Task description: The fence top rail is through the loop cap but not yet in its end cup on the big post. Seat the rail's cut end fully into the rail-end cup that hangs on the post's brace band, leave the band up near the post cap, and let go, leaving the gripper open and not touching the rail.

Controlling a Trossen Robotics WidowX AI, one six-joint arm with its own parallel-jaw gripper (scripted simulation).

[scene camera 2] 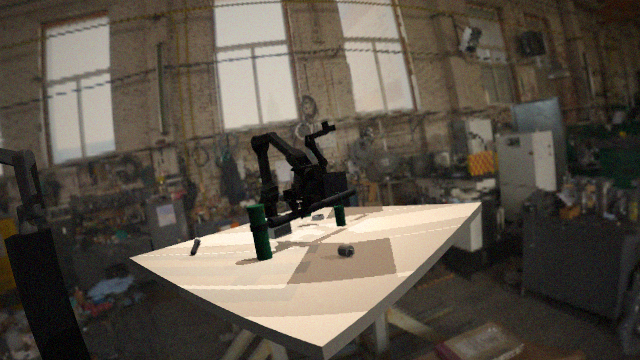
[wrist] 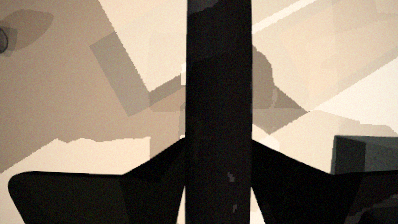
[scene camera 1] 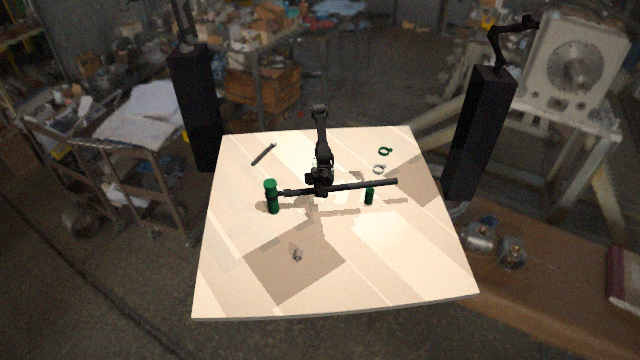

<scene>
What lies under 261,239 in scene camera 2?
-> A big green post.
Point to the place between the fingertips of the gripper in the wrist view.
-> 215,143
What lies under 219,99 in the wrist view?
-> A top rail.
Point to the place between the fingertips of the gripper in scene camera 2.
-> At 298,219
</scene>
